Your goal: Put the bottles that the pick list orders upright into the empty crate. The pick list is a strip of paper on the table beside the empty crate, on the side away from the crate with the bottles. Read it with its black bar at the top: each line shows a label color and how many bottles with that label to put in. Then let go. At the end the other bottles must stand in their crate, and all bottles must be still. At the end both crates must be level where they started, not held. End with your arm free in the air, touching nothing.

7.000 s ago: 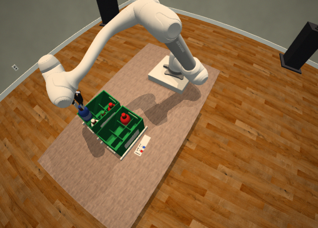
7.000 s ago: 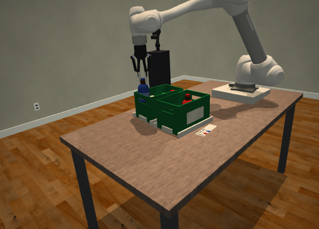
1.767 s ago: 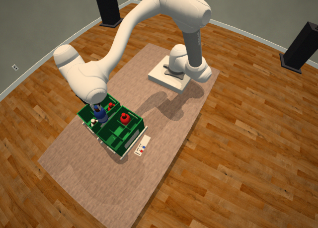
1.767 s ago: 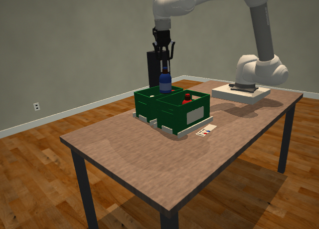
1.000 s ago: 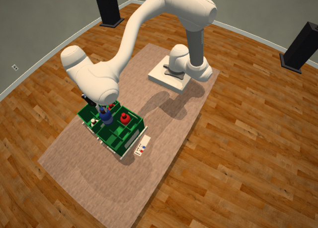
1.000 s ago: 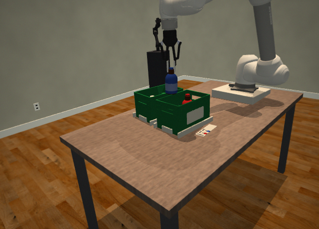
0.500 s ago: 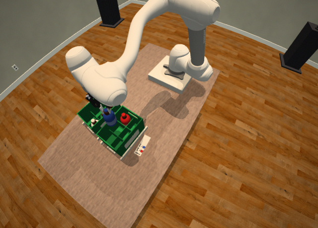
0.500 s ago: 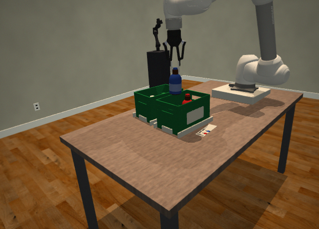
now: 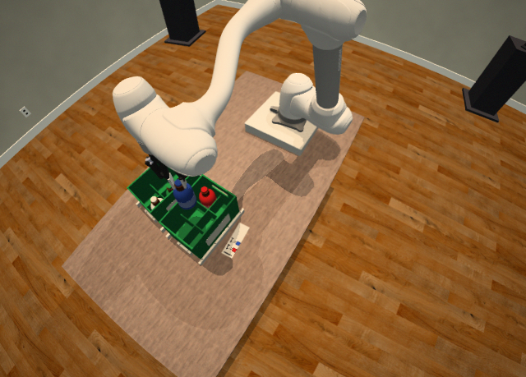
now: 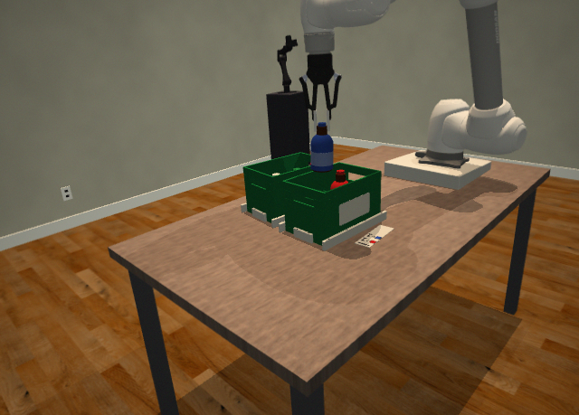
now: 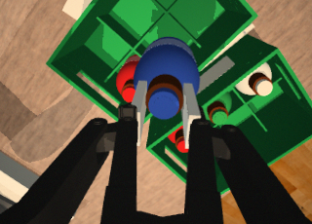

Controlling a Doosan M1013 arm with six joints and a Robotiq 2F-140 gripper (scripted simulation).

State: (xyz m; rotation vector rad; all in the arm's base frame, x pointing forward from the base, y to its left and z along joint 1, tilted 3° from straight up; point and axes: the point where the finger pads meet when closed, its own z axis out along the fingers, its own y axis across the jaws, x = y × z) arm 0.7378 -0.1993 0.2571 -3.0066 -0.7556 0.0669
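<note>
The blue-label bottle lies 8 cm below my hand. Round my hand: white-label bottle 4 cm ahead, 17 cm to the right, 26 cm below; then pick list 2 cm ahead, 19 cm to the left, 35 cm below; then green-label bottle 4 cm behind, 14 cm to the right, 26 cm below.
</note>
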